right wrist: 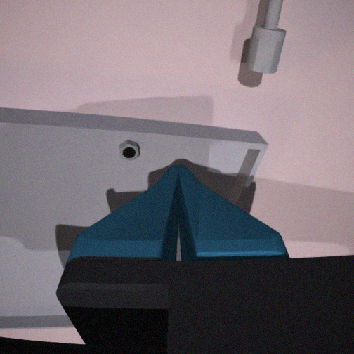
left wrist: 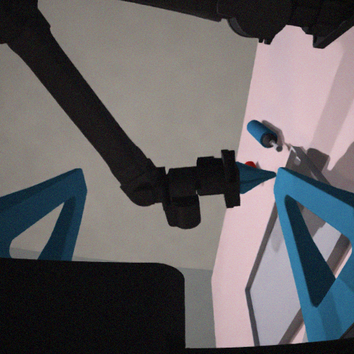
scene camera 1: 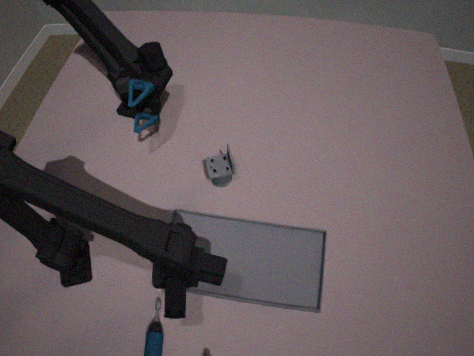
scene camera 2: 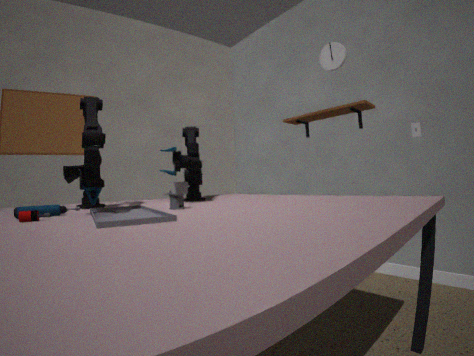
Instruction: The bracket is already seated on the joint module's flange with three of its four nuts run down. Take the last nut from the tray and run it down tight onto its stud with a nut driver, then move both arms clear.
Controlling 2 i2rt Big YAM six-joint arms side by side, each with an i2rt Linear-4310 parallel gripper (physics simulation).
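Pixels of known places: left gripper, fingertip midpoint: point(scene camera 1: 133, 119) point(scene camera 2: 159, 160); right gripper, fingertip midpoint: point(scene camera 2: 93, 204); left arm's base, link origin: point(scene camera 2: 193, 200); right arm's base, link origin: point(scene camera 1: 76, 263) point(scene camera 2: 90, 207).
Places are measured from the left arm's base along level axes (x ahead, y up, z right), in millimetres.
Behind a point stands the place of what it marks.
Note:
The last nut point(right wrist: 129, 150) lies in the grey tray point(scene camera 1: 280, 270) {x 641, y 4, z 397 mm} point(scene camera 2: 135, 222) {x 749, y 7, z 372 mm} point(left wrist: 275, 285) point(right wrist: 30, 175), near its long wall. My right gripper point(right wrist: 178, 175) point(scene camera 2: 92, 200) {x 407, y 35, z 523 mm} point(left wrist: 275, 173) is shut and empty over the tray's corner area, beside the nut; the arm hides it in scene camera 1. My left gripper point(scene camera 1: 145, 107) point(scene camera 2: 162, 161) {x 182, y 221, z 219 mm} is wide open and empty, raised away from the bracket. The bracket point(scene camera 1: 218, 165) {x 393, y 66, z 186 mm} point(scene camera 2: 180, 188) {x 432, y 84, z 174 mm} sits on the joint module point(scene camera 1: 221, 181) {x 409, y 28, z 210 mm} point(scene camera 2: 176, 202) {x 425, y 28, z 191 mm}; four dark spots show, too small to tell nuts from studs. A blue-handled driver point(scene camera 1: 154, 342) {x 423, y 40, z 677 mm} point(scene camera 2: 40, 210) {x 451, y 25, z 716 mm} point(left wrist: 261, 133) lies beside the tray.
A red-handled tool point(scene camera 2: 28, 216) {x 571, y 18, z 715 mm} point(left wrist: 250, 164) lies near the blue driver. A metal socket point(right wrist: 267, 50) lies on the pink table point(scene camera 1: 375, 150) {x 818, y 0, z -70 mm} point(scene camera 2: 250, 250) {x 1091, y 0, z 220 mm} point(right wrist: 75, 50) outside the tray's corner. The right arm point(scene camera 1: 100, 217) {x 353, y 400, z 545 mm} reaches low across the tray's end.

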